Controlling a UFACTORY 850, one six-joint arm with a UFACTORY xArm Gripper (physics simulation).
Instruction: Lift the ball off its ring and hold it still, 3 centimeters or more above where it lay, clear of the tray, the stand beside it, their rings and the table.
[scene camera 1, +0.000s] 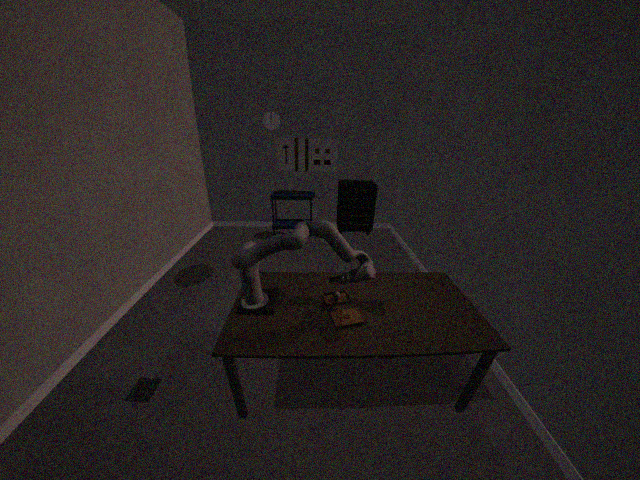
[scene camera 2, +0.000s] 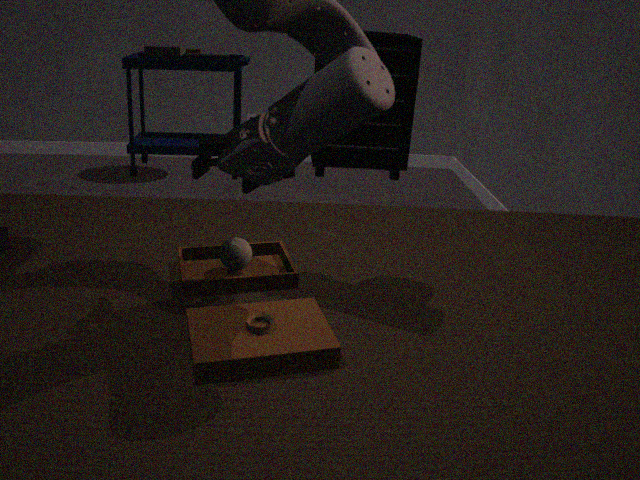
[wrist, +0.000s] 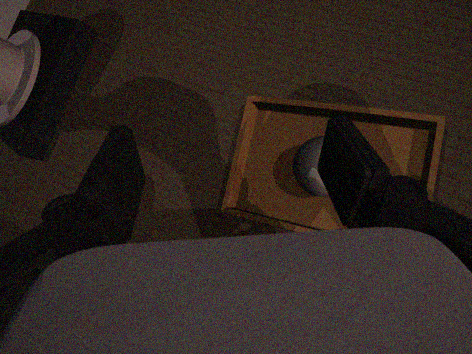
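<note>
A pale grey ball (scene camera 1: 337, 294) (scene camera 2: 236, 253) (wrist: 311, 166) sits inside the shallow orange-brown tray (scene camera 2: 235, 284) (wrist: 240, 160); its ring is hidden beneath it. In the wrist view the right finger covers part of the ball. The stand (scene camera 1: 347, 316) (scene camera 2: 289, 330) is a flat block beside the tray, with an empty dark ring (scene camera 2: 257, 324) on top. My gripper (scene camera 2: 222, 178) (wrist: 231, 147) is open and empty. It is tilted and hangs well above the tray, apart from the ball, which lies toward the right finger's side in the wrist view.
The tray and stand are on the brown table (scene camera 1: 413, 330) (scene camera 2: 465, 361). The arm's base (scene camera 1: 254, 302) (wrist: 12, 80) stands at the table's left side. A blue cart (scene camera 1: 292, 195) (scene camera 2: 186, 62) and a black cabinet (scene camera 1: 356, 205) (scene camera 2: 408, 103) stand beyond the table.
</note>
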